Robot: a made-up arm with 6 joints.
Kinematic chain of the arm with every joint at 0, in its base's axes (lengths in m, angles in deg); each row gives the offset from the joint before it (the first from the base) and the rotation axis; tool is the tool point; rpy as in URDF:
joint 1: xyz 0 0 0.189 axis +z
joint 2: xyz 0 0 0 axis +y
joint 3: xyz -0.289 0 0.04 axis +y
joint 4: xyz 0.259 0 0.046 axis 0.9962 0 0.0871
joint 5: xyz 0 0 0 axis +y
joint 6: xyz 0.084 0 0.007 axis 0.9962 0 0.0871
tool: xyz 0 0 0 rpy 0 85 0
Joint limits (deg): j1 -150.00..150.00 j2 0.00..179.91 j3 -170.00..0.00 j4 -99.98..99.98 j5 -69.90..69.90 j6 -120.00..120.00
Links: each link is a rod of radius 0.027 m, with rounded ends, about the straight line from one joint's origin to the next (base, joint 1, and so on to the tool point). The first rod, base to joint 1, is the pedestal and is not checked.
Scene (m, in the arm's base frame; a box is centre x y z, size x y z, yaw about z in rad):
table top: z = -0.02
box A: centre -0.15 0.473 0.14 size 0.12 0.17 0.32 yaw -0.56
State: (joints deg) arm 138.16 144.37 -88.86 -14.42 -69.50 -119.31
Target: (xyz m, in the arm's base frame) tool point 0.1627 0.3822 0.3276
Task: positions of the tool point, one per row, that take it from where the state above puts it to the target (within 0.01 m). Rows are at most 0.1 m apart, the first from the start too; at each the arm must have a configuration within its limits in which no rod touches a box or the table.
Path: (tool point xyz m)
1: -0.3661 0.3615 0.2354
2: -0.3208 0.3783 0.3020
3: -0.2686 0.3824 0.3610
4: -0.2134 0.3741 0.4105
5: -0.1585 0.3546 0.4499
6: -0.0837 0.3913 0.4251
7: -0.0019 0.4092 0.3963
8: 0.0822 0.4065 0.3635
9: 0.1627 0.3822 0.3276

